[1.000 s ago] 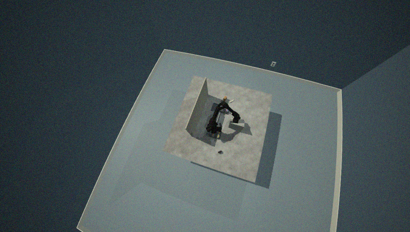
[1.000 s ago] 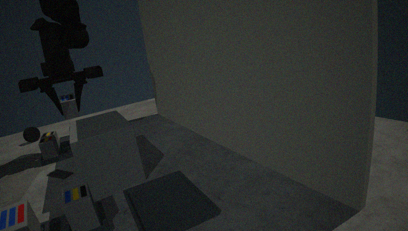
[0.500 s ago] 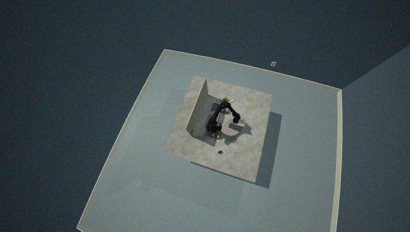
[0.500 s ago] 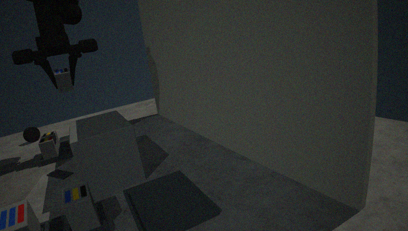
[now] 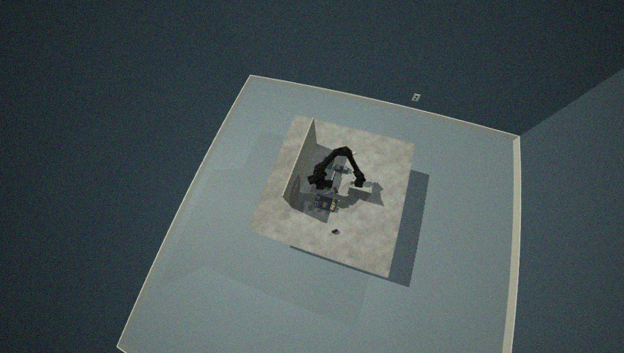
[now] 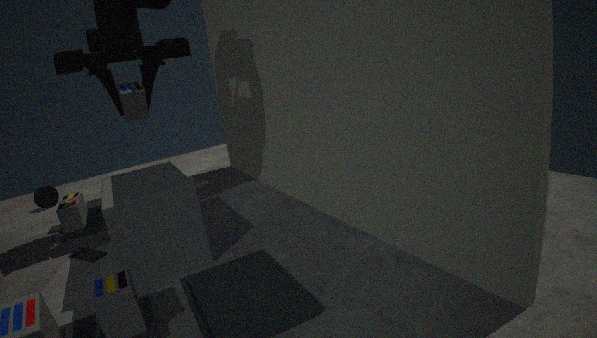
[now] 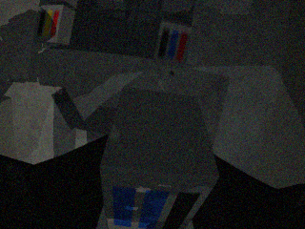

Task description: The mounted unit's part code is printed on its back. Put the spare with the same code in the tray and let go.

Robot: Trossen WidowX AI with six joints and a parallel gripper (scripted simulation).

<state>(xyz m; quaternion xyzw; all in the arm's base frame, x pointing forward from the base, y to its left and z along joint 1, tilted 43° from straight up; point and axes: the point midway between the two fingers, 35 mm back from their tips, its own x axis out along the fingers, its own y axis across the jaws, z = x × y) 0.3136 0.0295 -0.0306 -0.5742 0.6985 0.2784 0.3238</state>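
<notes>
The dark flat tray is 28 cm to the right of my gripper tip, 17 cm below it and 1 cm behind it. Also, from my gripper tip: grey spare block 3 cm above, 1 cm to the right; then upright wall 19 cm ahead, 14 cm to the right, 5 cm above.
</notes>
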